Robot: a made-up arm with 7 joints.
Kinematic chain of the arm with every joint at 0, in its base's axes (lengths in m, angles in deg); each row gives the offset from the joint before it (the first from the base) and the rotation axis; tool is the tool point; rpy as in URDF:
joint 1: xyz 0 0 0.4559 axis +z
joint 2: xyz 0 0 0 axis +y
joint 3: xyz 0 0 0.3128 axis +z
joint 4: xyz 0.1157 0 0 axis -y
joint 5: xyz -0.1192 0 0.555 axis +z
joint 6: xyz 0 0 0 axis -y
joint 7: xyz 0.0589 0 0 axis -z
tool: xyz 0 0 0 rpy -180 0 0
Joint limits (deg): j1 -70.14..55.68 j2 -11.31..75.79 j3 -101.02..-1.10 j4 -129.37..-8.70 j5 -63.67..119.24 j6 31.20..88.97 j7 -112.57..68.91
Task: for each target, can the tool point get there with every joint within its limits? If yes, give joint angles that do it. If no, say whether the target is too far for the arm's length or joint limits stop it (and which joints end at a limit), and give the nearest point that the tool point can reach.
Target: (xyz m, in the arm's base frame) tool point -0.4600 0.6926 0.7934
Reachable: no: joint limits stop it (at a limit: joint 1, joint 2, joint 3, joint 5, joint 6) | nearest point -0.6207 0.0801 1.0999 | short by 0.703 m
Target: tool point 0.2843 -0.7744 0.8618
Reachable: yes | joints -28.91 49.11 -83.97 -56.65 86.48 41.84 -67.32
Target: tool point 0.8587 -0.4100 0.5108
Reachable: yes | joints -13.00 61.43 -29.23 -43.09 93.81 76.85 -14.03
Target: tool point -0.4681 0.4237 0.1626
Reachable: no: joint limits stop it (at a limit: joint 1, joint 2, joint 3, joint 4, joint 6) | nearest point -0.6269 -0.0539 0.4376 | short by 0.574 m
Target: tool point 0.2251 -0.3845 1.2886
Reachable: yes | joints -23.09 13.90 -56.28 -26.87 -47.02 54.88 18.68
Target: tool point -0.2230 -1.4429 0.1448
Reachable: no: too far | nearest point -0.1051 -0.9207 0.2923 | short by 0.555 m
